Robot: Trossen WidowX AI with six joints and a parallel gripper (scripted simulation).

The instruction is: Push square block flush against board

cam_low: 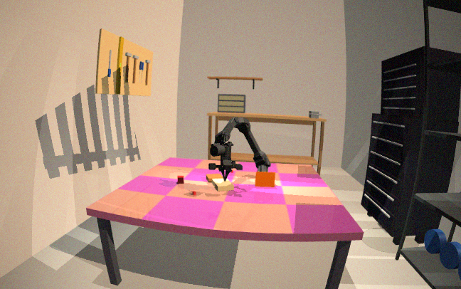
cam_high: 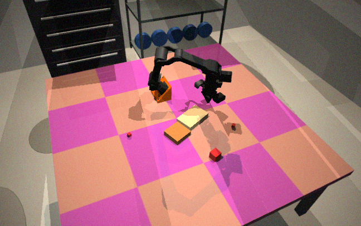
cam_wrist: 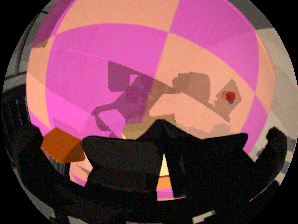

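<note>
Right now my gripper tip is 11 cm to the left of the board, 5 cm above it and 2 cm short of it. From my gripper tip the other things lie so: square block (23 cm to the right, 9 cm ahead, 5 cm below); then red cube (30 cm ahead, 13 cm to the right, 5 cm below).
</note>
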